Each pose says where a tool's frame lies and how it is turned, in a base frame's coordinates. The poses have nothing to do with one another.
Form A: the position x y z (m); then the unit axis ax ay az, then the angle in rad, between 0 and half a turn.
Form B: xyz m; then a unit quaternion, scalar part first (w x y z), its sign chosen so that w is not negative. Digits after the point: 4 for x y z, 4 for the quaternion.
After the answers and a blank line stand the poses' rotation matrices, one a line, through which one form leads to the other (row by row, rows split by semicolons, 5 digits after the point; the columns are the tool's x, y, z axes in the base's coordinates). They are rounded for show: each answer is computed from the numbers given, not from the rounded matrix.
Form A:
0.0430 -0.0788 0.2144 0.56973 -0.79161 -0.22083 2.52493
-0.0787 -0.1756 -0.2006 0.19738 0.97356 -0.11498 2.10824
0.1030 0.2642 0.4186 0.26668 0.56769 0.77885 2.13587
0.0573 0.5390 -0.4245 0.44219 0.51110 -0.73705 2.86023
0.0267 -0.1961 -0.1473 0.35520 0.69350 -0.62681 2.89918
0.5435 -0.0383 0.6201 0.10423 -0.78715 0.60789 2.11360
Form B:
0.0430 -0.0788 0.2144 0.3035 0.5429 -0.7543 -0.2104
-0.0787 -0.1756 -0.2006 0.4940 0.1716 0.8465 -0.1000
0.1030 0.2642 0.4186 0.4819 0.2337 0.4974 0.6824
0.0573 0.5390 -0.4245 0.1402 0.4378 0.5061 -0.7298
0.0267 -0.1961 -0.1473 0.1209 0.3526 0.6884 -0.6222
0.5435 -0.0383 0.6201 0.4917 0.0908 -0.6854 0.5293

-0.22642 -0.69123 -0.68625; -0.94664 0.32205 -0.01206; 0.22935 0.64691 -0.72726
-0.45304 0.38931 0.80200; 0.19177 0.92111 -0.33880; -0.87062 0.00031 -0.49195
-0.42628 -0.42532 0.79837; 0.89024 -0.04064 0.45368; -0.16052 0.90413 0.39596
-0.57730 0.64777 -0.49710; 0.23847 -0.44850 -0.86138; -0.78093 -0.61582 0.10445
-0.72212 0.63592 -0.27230; 0.33500 -0.02294 -0.94194; -0.60525 -0.77141 -0.19647
-0.50006 -0.64494 -0.57792; 0.39609 0.42312 -0.81491; 0.77010 -0.63642 0.04387

